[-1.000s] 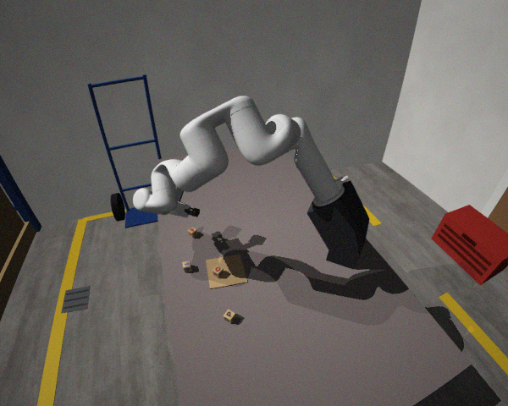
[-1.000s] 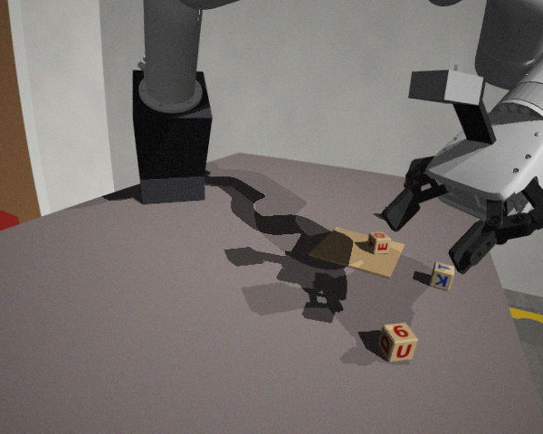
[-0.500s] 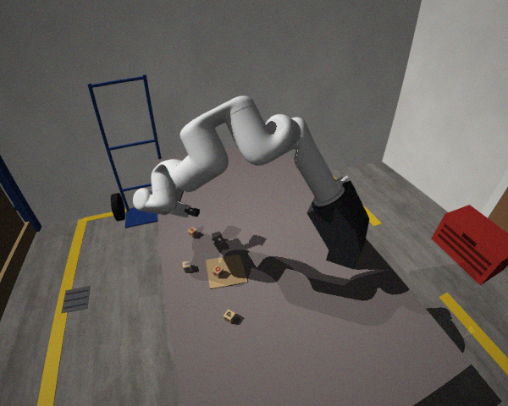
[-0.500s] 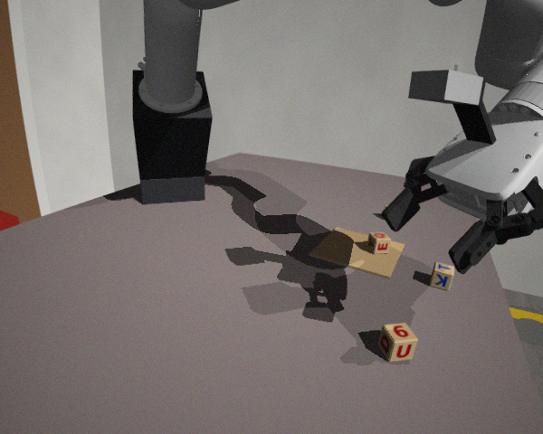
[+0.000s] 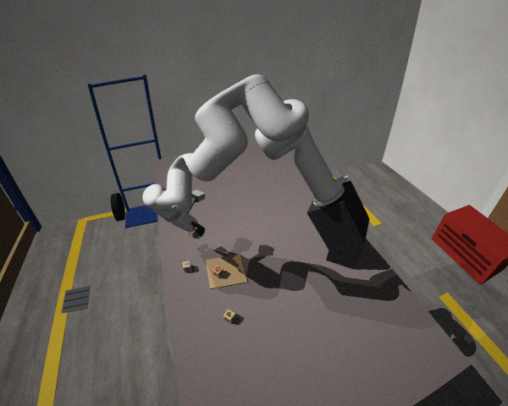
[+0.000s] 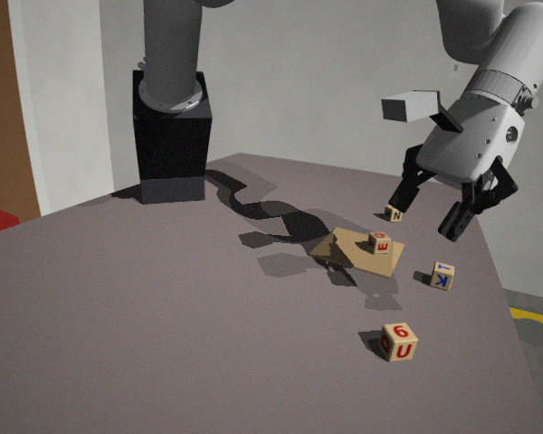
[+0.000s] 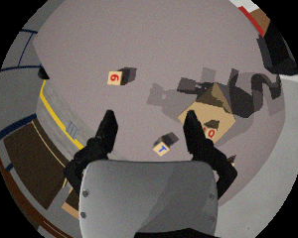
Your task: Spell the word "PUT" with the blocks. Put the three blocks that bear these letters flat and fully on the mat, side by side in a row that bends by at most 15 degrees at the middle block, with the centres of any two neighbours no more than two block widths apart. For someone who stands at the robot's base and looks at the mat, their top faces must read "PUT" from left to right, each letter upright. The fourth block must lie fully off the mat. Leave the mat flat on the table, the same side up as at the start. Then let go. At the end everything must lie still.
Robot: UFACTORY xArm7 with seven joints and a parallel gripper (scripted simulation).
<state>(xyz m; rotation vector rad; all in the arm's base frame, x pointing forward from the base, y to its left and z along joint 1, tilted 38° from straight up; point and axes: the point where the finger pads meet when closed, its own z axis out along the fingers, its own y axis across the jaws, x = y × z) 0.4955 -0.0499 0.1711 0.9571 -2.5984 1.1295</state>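
My hand is 140 mm to the right of the tan mat, 130 mm above it and 90 mm past it.
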